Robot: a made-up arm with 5 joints.
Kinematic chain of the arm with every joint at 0, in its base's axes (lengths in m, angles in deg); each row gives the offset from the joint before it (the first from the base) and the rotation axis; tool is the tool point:
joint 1: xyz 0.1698 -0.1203 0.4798 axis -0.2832 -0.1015 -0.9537
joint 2: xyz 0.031 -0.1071 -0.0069 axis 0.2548 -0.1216 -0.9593
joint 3: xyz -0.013 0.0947 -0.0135 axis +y
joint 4: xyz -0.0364 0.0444 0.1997 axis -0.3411 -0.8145 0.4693
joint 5: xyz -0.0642 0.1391 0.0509 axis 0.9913 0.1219 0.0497
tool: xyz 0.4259 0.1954 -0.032
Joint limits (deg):
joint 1: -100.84..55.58
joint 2: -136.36..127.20
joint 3: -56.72..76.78
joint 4: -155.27..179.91
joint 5: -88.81..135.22
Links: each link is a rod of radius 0.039 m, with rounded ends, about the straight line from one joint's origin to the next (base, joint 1, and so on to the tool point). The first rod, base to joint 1, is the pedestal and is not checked.
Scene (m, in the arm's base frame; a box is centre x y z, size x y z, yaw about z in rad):
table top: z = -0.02
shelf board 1: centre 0.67 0.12 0.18 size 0.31 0.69 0.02 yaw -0
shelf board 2: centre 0.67 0.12 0.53 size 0.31 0.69 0.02 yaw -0
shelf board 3: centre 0.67 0.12 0.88 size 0.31 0.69 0.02 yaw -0
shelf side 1: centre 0.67 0.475 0.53 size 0.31 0.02 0.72 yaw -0
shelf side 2: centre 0.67 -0.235 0.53 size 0.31 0.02 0.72 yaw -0
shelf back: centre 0.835 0.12 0.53 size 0.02 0.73 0.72 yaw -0
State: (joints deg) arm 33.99 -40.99 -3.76 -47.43 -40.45
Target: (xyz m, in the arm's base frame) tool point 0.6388 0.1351 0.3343
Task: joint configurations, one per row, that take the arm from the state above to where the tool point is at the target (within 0.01 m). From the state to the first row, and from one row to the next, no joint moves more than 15 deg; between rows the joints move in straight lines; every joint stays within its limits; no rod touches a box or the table.
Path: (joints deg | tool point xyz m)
1: 22.91 -39.20 -12.89 -33.56 -29.56 | 0.3792 0.1920 0.4339
2: 11.83 -37.41 -22.02 -19.70 -18.68 | 0.2790 0.2804 0.5760
3: 0.75 -35.62 -31.15 -5.83 -7.79 | 0.1145 0.2963 0.7056
4: -10.33 -33.84 -40.28 8.04 3.10 | -0.0741 0.2249 0.7928
5: -21.41 -32.05 -49.41 21.90 13.98 | -0.2427 0.0806 0.8158
6: -8.58 -22.98 -50.63 36.05 15.20 | -0.2081 0.2252 0.7571
7: 4.25 -13.92 -51.85 50.21 16.42 | -0.1082 0.3609 0.6706
8: 17.08 -4.85 -53.07 64.36 17.65 | 0.0594 0.4481 0.5674
9: 29.92 4.21 -54.28 78.51 18.87 | 0.2717 0.4485 0.4641
10: 42.75 13.28 -55.50 92.66 20.09 | 0.4835 0.3412 0.3806
11: 55.58 22.35 -56.72 106.81 21.31 | 0.6388 0.1351 0.3343

